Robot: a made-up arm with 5 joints.
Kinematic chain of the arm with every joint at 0, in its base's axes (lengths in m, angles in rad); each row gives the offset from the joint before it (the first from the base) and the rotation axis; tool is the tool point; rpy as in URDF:
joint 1: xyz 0.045 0 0.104 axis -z
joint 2: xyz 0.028 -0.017 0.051 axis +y
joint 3: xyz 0.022 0 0.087 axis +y
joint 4: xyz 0.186 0 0.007 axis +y
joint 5: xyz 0.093 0.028 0 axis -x
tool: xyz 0 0 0 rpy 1.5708 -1.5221 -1.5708
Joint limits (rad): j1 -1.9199..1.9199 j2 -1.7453..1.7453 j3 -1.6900..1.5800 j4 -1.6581..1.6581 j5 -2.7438..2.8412
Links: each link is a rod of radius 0.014 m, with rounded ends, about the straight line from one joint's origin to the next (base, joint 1, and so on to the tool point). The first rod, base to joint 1, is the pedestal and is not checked.
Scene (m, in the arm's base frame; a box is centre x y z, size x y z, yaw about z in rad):
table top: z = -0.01
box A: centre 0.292 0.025 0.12 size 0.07 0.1 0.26 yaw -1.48
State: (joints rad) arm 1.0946 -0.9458 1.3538 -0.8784 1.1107
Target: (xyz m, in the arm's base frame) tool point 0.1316 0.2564 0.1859
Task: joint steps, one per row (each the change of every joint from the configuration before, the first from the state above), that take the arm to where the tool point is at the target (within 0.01 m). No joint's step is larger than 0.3 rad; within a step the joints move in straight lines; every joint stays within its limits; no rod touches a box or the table.
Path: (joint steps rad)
1: -0.2127 0.0262 -0.2709 0.0689 0.0993
2: -0.2127 0.0262 -0.2709 0.0689 0.0994
3: -0.2127 0.0262 -0.2708 0.0689 0.0993
4: -0.2127 0.0262 -0.2709 0.0689 0.0994
5: -0.2127 0.0262 -0.2709 0.0690 0.0993
6: -0.2471 0.0693 0.1833 -0.0206 -0.0993
7: -0.2471 0.0692 0.1833 -0.0206 -0.0994
8: -0.2471 0.0693 0.1833 -0.0205 -0.0993
9: -0.2471 0.0693 0.1833 -0.0206 -0.0994
10: -0.2471 0.0692 0.1833 -0.0206 -0.0993

